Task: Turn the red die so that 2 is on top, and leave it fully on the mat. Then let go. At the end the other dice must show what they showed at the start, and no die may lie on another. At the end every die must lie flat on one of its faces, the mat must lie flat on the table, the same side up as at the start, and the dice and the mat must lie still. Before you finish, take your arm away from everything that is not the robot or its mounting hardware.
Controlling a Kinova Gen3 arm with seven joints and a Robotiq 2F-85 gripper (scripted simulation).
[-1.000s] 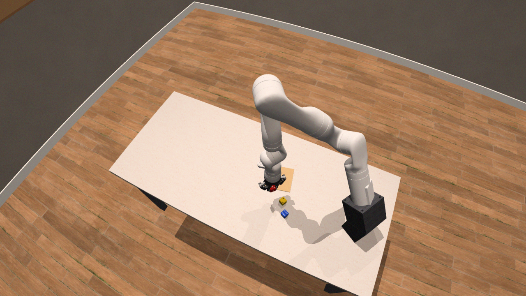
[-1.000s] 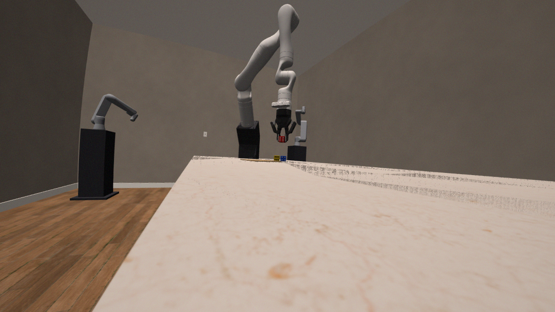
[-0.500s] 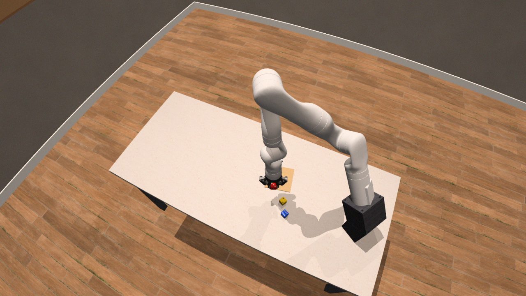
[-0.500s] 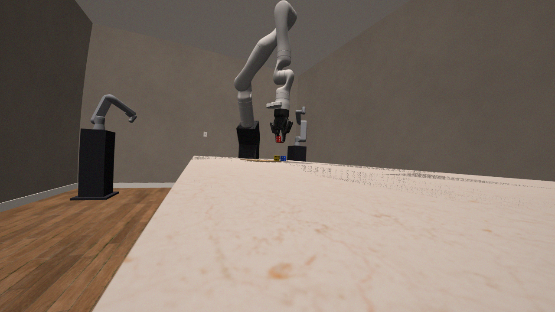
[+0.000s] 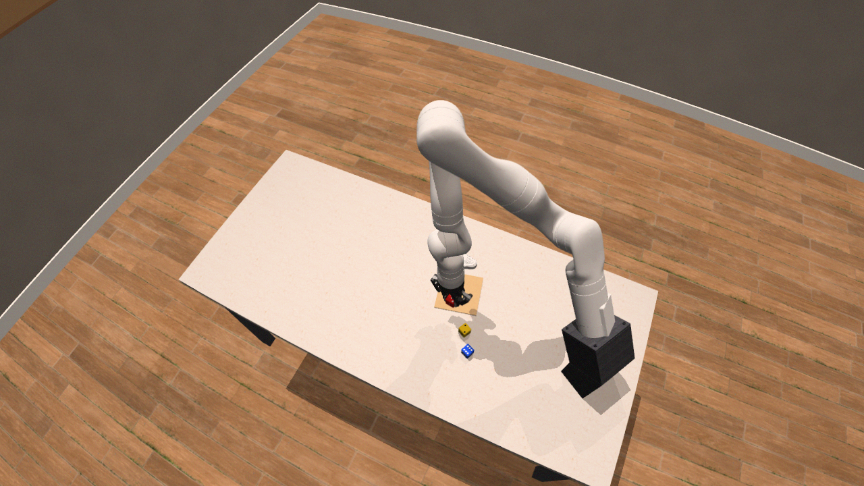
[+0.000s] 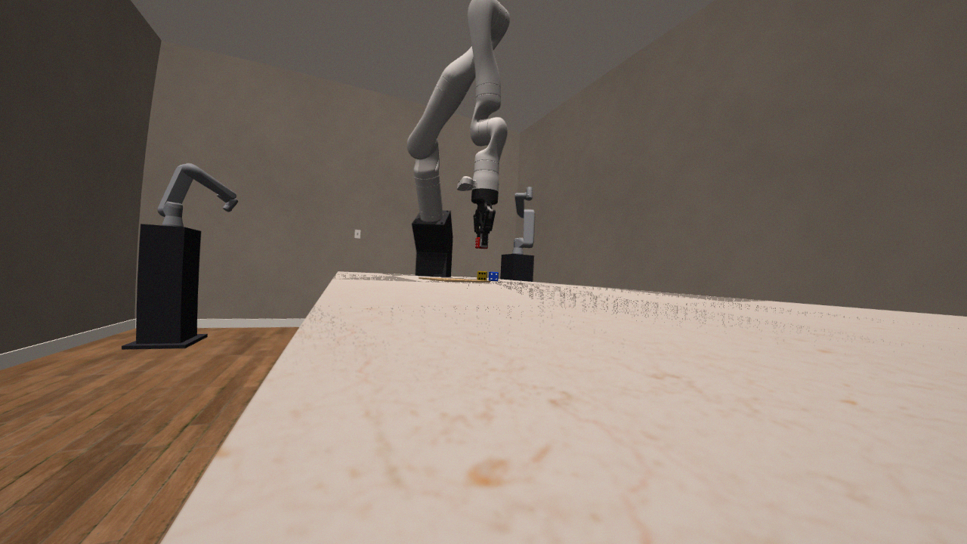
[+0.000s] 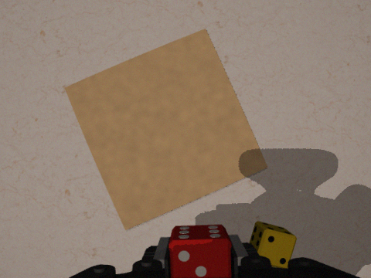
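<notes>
Right now the tan mat is 10 mm ahead of my hand, 80 mm to the right of it and 110 mm below it. Round my hand: blue die: 100 mm behind, 100 mm to the left, 100 mm below; yellow die: 70 mm behind, 40 mm to the left, 100 mm below; red die: 10 mm below.
</notes>
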